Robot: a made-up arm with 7 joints. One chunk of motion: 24 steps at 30 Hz.
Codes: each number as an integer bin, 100 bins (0 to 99) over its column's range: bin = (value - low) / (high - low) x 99, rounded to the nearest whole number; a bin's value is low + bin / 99 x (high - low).
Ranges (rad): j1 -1.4..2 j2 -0.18..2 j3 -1.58..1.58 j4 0..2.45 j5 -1.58..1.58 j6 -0.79..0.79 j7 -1.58..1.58
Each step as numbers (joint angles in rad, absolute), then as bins.
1 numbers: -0.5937 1.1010 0.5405 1.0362 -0.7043 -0.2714 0.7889
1 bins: 23 58 66 42 27 32 74
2 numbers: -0.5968 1.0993 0.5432 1.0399 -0.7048 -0.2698 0.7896
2 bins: 23 58 67 42 27 33 74
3 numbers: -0.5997 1.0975 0.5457 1.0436 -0.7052 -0.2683 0.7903
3 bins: 23 58 67 42 27 33 74
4 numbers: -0.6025 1.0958 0.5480 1.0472 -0.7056 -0.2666 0.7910
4 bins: 23 58 67 42 27 33 74
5 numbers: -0.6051 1.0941 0.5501 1.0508 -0.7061 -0.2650 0.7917
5 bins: 23 58 67 42 27 33 74
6 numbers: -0.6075 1.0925 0.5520 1.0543 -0.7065 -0.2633 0.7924
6 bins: 23 58 67 43 27 33 74
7 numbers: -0.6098 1.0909 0.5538 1.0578 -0.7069 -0.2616 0.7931
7 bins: 23 58 67 43 27 33 74
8 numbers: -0.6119 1.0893 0.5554 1.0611 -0.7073 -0.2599 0.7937
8 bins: 23 58 67 43 27 33 74
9 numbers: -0.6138 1.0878 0.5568 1.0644 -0.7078 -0.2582 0.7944
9 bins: 23 58 67 43 27 33 74
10 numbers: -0.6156 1.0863 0.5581 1.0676 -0.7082 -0.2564 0.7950
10 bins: 23 58 67 43 27 33 74
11 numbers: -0.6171 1.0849 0.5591 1.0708 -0.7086 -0.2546 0.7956
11 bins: 23 57 67 43 27 34 74
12 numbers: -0.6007 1.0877 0.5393 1.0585 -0.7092 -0.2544 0.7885
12 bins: 23 58 66 43 27 34 74
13 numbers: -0.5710 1.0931 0.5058 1.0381 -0.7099 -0.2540 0.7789
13 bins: 24 58 65 42 27 34 74
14 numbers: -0.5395 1.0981 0.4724 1.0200 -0.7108 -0.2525 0.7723
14 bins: 25 58 64 41 27 34 74
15 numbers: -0.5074 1.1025 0.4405 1.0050 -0.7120 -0.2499 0.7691
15 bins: 26 58 63 41 27 34 74
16 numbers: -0.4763 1.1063 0.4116 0.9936 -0.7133 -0.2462 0.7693
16 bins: 27 58 62 40 27 34 74
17 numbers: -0.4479 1.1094 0.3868 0.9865 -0.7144 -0.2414 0.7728
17 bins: 28 59 62 40 27 34 74
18 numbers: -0.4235 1.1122 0.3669 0.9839 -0.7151 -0.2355 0.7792
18 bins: 28 59 61 40 27 35 74
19 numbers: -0.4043 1.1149 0.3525 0.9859 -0.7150 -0.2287 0.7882
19 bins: 29 59 61 40 27 35 74
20 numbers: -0.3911 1.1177 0.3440 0.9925 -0.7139 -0.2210 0.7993
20 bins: 29 59 60 40 27 36 75
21 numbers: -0.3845 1.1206 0.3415 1.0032 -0.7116 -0.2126 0.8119
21 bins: 30 59 60 41 27 36 75
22 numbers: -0.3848 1.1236 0.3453 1.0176 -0.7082 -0.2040 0.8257
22 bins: 30 59 60 41 27 37 75
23 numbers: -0.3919 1.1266 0.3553 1.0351 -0.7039 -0.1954 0.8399
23 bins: 29 59 61 42 27 37 76
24 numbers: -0.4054 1.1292 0.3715 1.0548 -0.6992 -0.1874 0.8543
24 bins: 29 59 61 43 28 38 76
